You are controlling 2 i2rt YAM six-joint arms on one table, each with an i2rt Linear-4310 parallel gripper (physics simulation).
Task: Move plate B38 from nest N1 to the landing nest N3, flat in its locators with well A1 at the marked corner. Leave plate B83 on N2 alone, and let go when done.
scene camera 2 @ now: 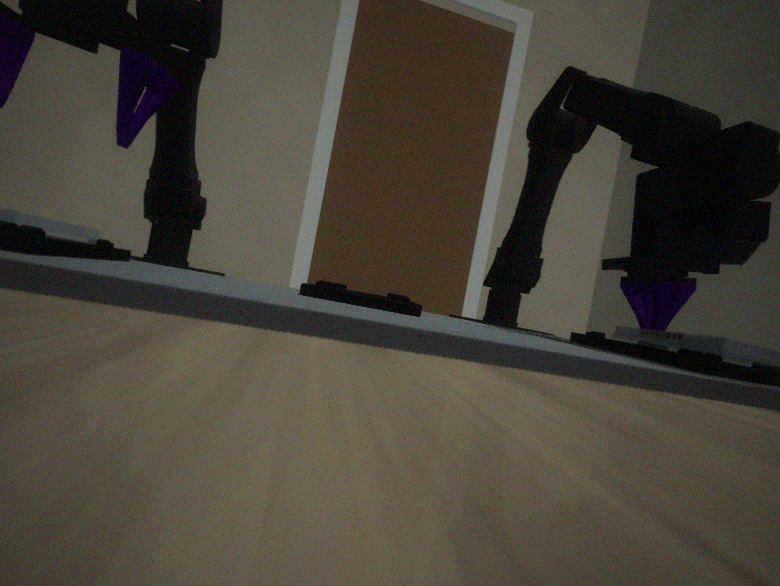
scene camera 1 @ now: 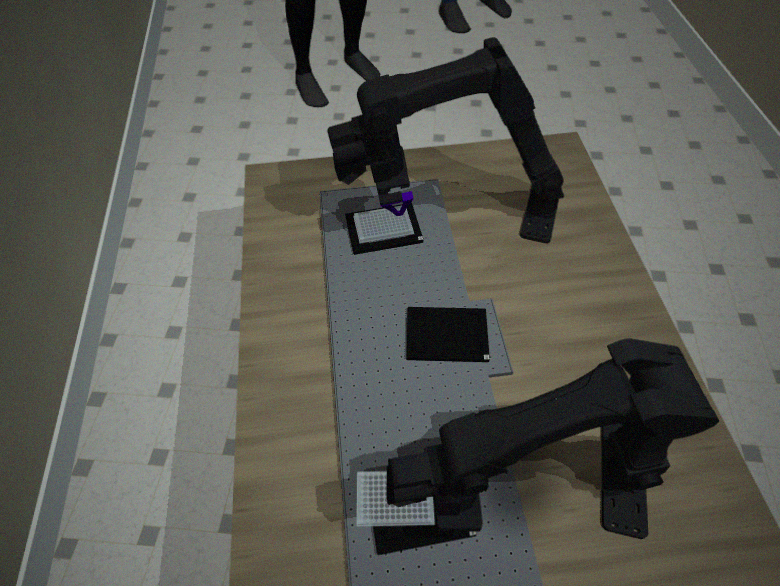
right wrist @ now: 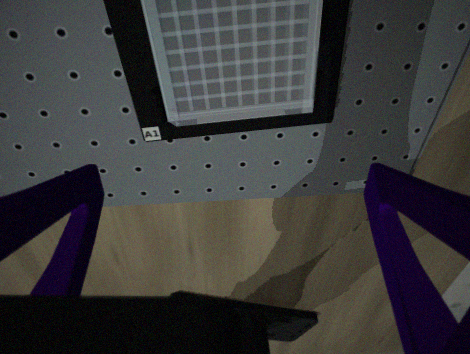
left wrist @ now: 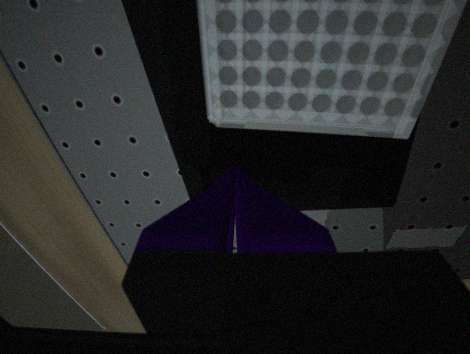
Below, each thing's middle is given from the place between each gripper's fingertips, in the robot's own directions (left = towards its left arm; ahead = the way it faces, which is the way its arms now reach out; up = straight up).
Scene:
The black nest (scene camera 2: 711, 364) lies 50 mm ahead of my left hand, 20 mm to the right of it and 10 mm below it.
I see the black nest 10 mm ahead of my right hand, 620 mm to the left of it and 100 mm below it.

